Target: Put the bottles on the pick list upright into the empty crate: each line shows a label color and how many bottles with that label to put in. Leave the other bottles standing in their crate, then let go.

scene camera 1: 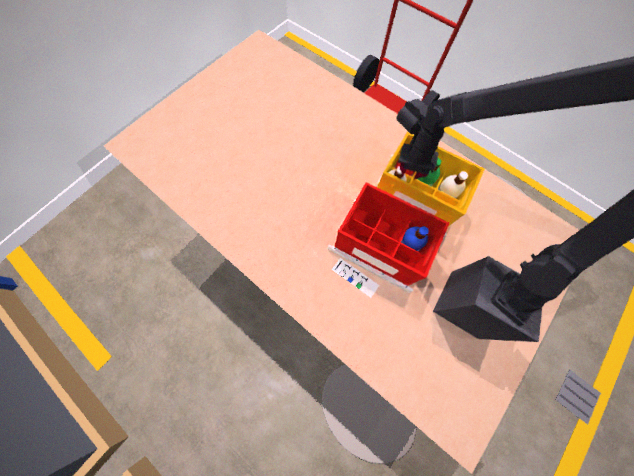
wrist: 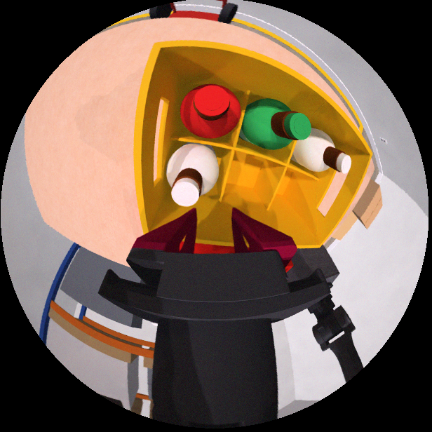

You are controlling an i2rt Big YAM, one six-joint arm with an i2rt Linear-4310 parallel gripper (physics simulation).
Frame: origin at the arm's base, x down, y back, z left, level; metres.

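Seen in the pictures: gripper, fingertip midpoint: (scene camera 1: 408, 176); arm's base, link origin: (scene camera 1: 513, 297).
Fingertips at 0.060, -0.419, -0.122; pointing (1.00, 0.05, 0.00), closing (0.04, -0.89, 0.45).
Pixels of each thing's top centre, then the offset from my fingertips to it, as dx, dy, dz. "*": a spot on its surface instead. Level surfaces: height alone.
- yellow crate, surface spot: (scene camera 1: 473, 190) * -0.009, +0.174, -0.103
- green bottle, top centre: (scene camera 1: 437, 161) +0.002, +0.029, -0.117
- red crate, surface spot: (scene camera 1: 414, 274) * +0.007, +0.212, +0.230
- blue bottle, top centre: (scene camera 1: 424, 230) +0.002, +0.149, +0.108
- pick list, top centre: (scene camera 1: 355, 277) +0.163, +0.098, +0.317
- peach table, surface height: dx +0.165
The yellow crate (scene camera 1: 473, 190) (wrist: 140, 125) holds a red bottle (wrist: 210, 112), a green bottle (scene camera 1: 430, 176) (wrist: 265, 125) and two white bottles: one white bottle (scene camera 1: 397, 175) (wrist: 192, 165) beside the red one, and another white bottle (scene camera 1: 453, 185) (wrist: 314, 150) beyond the green one. All stand upright. My gripper (scene camera 1: 409, 171) (wrist: 213, 212) is over the yellow crate, its maroon fingers partly open with nothing between them. The red crate (scene camera 1: 414, 274) holds a blue bottle (scene camera 1: 415, 239) upright. The pick list (scene camera 1: 354, 278) shows small lines with white, blue and green marks.
The two crates stand close together on the peach table (scene camera 1: 230, 128). The arm's dark base (scene camera 1: 476, 302) stands right of the red crate. A thin pale strip lies along the red crate's front. A red hand truck (scene camera 1: 389, 97) stands behind the table.
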